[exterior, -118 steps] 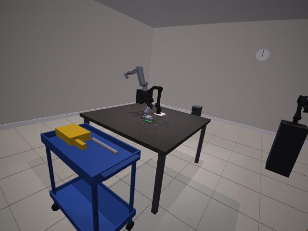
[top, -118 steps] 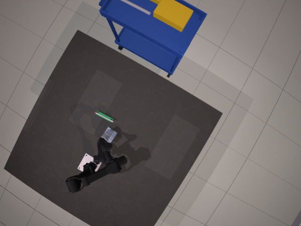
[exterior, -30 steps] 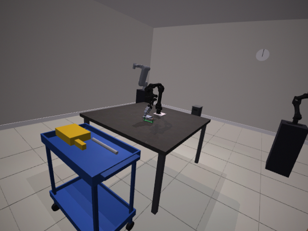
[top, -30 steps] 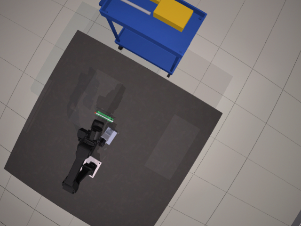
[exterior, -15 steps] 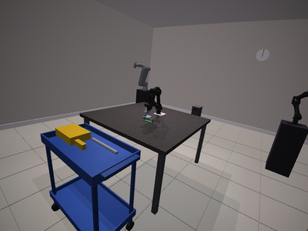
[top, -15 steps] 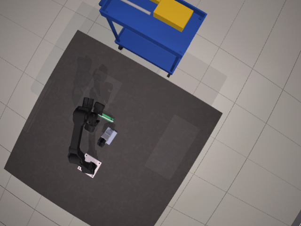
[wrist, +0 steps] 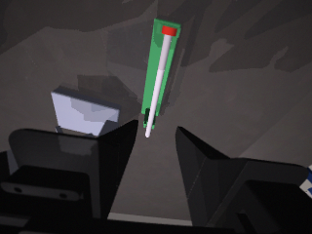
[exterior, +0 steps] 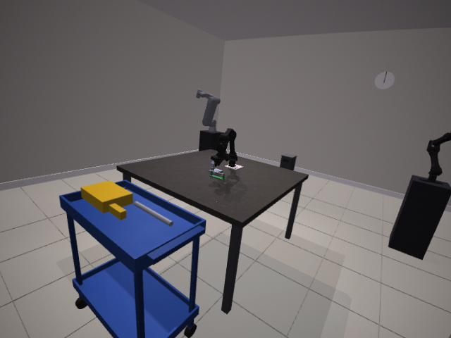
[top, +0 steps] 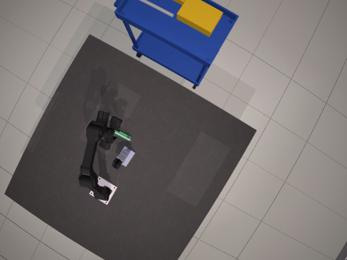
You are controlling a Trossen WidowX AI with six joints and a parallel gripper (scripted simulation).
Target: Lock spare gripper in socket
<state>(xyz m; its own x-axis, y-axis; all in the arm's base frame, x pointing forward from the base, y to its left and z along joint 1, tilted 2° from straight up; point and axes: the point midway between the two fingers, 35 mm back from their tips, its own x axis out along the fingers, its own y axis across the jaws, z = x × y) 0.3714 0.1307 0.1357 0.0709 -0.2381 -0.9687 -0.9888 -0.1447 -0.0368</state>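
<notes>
The green flat bracket lies 1 cm behind my gripper tip, 1 cm to the left of it and 8 cm below it. From my gripper tip the other things lie so: spare gripper 11 cm behind, 10 cm to the right, 2 cm above; then grey mount 9 cm behind, 10 cm to the right, 5 cm below.
</notes>
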